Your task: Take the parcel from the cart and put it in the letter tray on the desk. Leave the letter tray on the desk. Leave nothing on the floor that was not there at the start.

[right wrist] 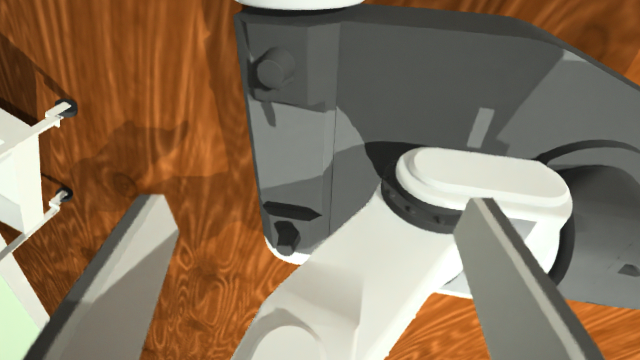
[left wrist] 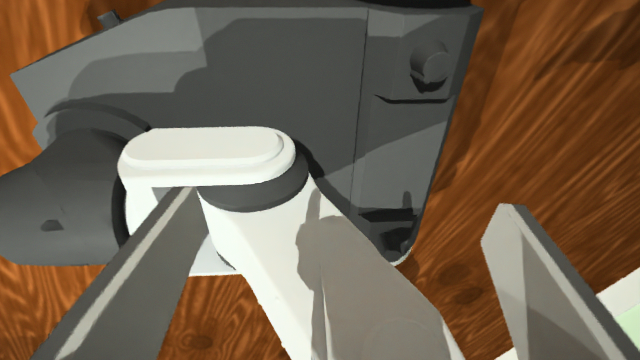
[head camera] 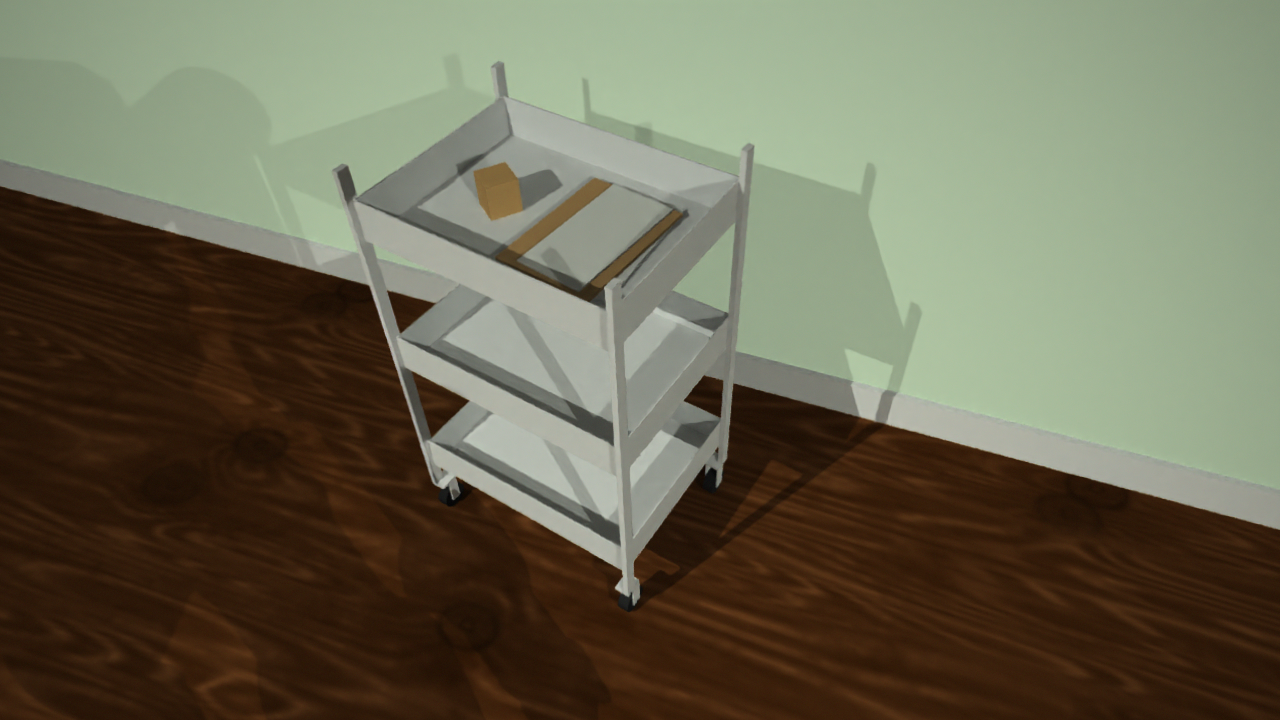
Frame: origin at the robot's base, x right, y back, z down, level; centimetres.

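Where they show: left gripper, fingertip midpoint: [left wrist: 342, 214]; right gripper, fingertip midpoint: [right wrist: 317, 215].
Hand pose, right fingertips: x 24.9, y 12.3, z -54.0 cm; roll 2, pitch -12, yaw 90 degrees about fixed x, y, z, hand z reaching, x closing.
Each offset is from my right fingertips to the top centre of the thing. Level surfaces: height alone.
A small orange-brown box {dx -48.8, dy -108.3, dz -17.9 cm} [head camera: 498, 190], which looks like the parcel, sits in the left part of the top tray of the white three-tier cart [head camera: 483, 274] [right wrist: 28, 185] in the head view. The letter tray and the desk do not show in these views. My left gripper [left wrist: 342, 214] is open, with its fingers wide apart and nothing between them, above my own base. My right gripper [right wrist: 317, 215] is also open and empty above the base. Both grippers are away from the parcel and do not show in the head view.
A flat pale item with brown bands {dx -33.9, dy -100.2, dz -13.6 cm} [head camera: 597, 235] lies right of the parcel in the cart's top tray. The tray has raised walls and corner posts. The cart stands on casters on the wooden floor {dz +53.9 cm} [head camera: 268, 555], near the green wall [head camera: 1029, 223]. The robot's dark base [left wrist: 280, 75] [right wrist: 425, 85] shows below the wrists.
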